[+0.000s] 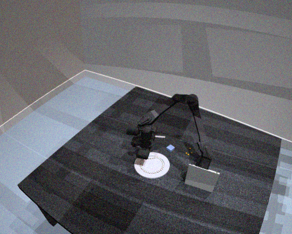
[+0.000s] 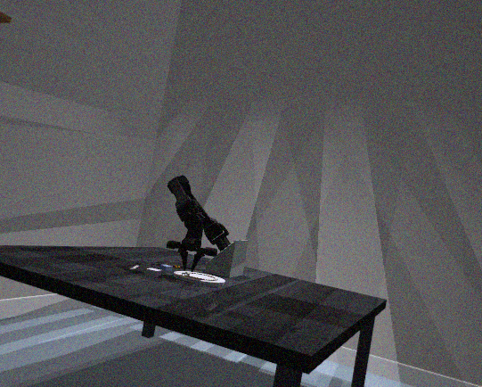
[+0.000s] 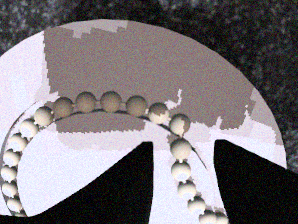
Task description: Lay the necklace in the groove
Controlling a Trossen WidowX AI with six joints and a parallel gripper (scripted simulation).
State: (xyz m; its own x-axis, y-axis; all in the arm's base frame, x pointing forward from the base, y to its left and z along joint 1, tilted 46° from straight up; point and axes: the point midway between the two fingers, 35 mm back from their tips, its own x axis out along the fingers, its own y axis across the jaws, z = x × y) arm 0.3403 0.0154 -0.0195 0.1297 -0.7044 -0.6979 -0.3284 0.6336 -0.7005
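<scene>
Right now my gripper tip is 60 mm past the round white bead board, 20 mm to the right of it and 20 mm above it. Also, from my gripper tip: small white block: 110 mm ahead, 80 mm to the right, 20 mm below; small blue cube: 150 mm to the right, 80 mm behind, 20 mm below; thin white stick: 200 mm to the right, 60 mm ahead, 30 mm below.
</scene>
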